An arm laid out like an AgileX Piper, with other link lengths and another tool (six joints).
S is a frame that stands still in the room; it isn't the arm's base.
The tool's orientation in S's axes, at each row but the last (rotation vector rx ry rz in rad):
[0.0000 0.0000 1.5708]
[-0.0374 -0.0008 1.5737]
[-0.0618 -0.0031 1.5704]
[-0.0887 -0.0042 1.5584]
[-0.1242 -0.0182 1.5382]
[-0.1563 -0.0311 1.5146]
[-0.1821 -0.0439 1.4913]
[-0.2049 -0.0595 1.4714]
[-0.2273 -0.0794 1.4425]
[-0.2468 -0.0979 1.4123]
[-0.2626 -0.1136 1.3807]
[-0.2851 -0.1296 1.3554]
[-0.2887 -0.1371 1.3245]
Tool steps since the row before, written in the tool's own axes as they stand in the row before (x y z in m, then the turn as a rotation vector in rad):
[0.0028 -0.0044 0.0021 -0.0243 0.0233 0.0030]
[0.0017 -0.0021 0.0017 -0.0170 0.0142 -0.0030]
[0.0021 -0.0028 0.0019 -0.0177 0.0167 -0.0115]
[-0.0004 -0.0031 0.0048 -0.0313 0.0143 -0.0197]
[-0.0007 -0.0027 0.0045 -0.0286 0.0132 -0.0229]
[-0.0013 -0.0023 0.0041 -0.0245 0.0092 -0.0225]
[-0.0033 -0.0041 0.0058 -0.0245 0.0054 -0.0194]
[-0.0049 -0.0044 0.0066 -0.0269 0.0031 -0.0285]
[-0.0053 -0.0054 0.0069 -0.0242 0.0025 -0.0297]
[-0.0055 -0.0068 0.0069 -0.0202 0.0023 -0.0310]
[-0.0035 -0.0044 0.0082 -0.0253 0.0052 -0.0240]
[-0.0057 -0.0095 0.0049 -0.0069 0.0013 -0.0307]
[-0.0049 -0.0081 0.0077 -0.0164 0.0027 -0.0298]
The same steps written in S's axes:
[0.0044 0.0028 0.0021 -0.0233 -0.0243 0.0030]
[0.0021 0.0017 0.0017 -0.0141 -0.0171 -0.0029]
[0.0027 0.0022 0.0019 -0.0162 -0.0181 -0.0115]
[0.0028 -0.0002 0.0050 -0.0135 -0.0322 -0.0188]
[0.0023 -0.0005 0.0048 -0.0120 -0.0297 -0.0221]
[0.0017 -0.0011 0.0044 -0.0079 -0.0258 -0.0215]
[0.0030 -0.0030 0.0066 -0.0046 -0.0258 -0.0179]
[0.0027 -0.0046 0.0077 -0.0011 -0.0293 -0.0262]
[0.0033 -0.0051 0.0083 0.0001 -0.0268 -0.0275]
[0.0042 -0.0056 0.0087 0.0012 -0.0230 -0.0290]
[0.0016 -0.0032 0.0093 -0.0042 -0.0267 -0.0226]
[0.0065 -0.0067 0.0077 0.0052 -0.0104 -0.0293]
[0.0044 -0.0055 0.0100 0.0013 -0.0192 -0.0282]

